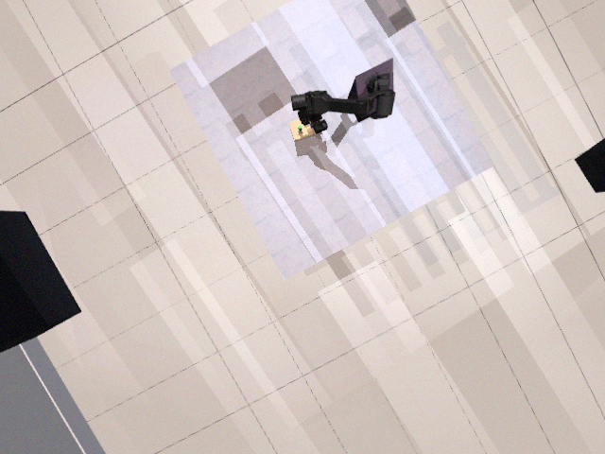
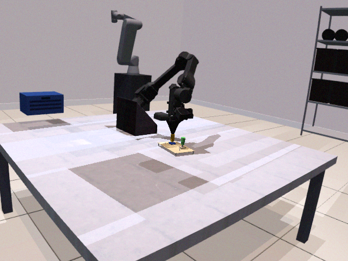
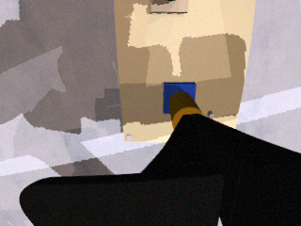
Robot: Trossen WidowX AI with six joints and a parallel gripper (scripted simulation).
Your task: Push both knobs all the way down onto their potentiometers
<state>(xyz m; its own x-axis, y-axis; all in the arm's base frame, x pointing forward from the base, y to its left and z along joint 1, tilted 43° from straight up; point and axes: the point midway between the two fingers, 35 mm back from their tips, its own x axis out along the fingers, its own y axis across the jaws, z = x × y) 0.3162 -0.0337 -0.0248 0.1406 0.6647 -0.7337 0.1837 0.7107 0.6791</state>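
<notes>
My gripper tip is now 20 mm above the orange-brown knob. Round my gripper tip: green knob: 70 mm ahead, 10 mm to the right, 10 mm below.
</notes>
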